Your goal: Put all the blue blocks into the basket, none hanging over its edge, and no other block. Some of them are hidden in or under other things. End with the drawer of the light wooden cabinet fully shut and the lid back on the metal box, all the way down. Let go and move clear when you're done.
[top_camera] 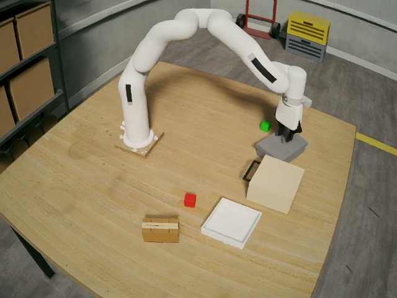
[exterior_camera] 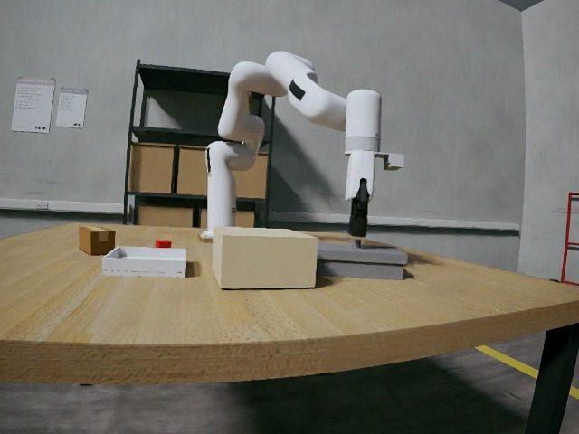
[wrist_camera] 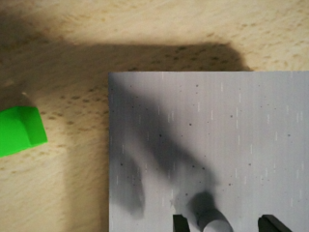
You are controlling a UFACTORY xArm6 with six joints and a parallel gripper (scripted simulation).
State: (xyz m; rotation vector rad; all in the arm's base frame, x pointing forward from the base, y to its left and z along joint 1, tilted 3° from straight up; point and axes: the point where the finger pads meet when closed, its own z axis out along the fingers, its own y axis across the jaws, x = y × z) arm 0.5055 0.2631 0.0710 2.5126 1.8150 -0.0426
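My gripper is now 50 mm above the grey lid. From my hand the other things lie so: metal box 70 mm below; then light wooden cabinet 50 mm ahead, 210 mm to the right, 60 mm below; then white basket 420 mm to the right, 90 mm below.
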